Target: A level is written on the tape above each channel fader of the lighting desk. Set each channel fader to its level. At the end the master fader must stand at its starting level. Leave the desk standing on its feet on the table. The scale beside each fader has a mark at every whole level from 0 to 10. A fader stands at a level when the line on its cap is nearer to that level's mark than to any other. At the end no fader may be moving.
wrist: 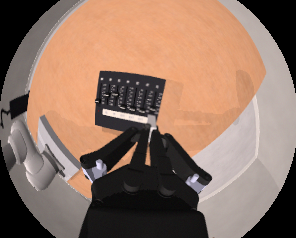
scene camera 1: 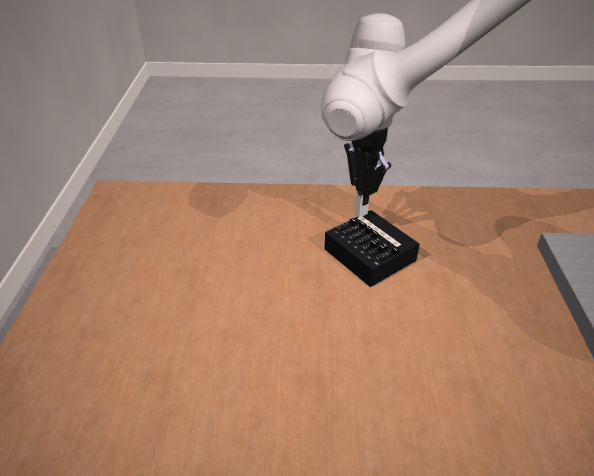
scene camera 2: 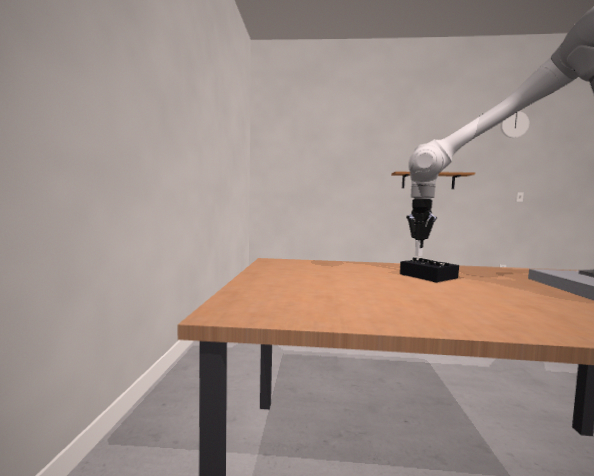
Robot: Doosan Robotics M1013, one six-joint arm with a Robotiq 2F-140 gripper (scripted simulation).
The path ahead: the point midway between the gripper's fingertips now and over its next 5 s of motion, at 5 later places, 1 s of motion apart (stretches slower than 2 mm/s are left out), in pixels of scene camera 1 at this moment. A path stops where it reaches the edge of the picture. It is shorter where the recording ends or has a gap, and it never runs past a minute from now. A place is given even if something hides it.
My gripper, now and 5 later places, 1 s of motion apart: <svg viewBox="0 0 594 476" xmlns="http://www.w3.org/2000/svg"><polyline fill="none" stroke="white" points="361,214 360,218 356,220 354,221 356,215 358,207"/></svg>
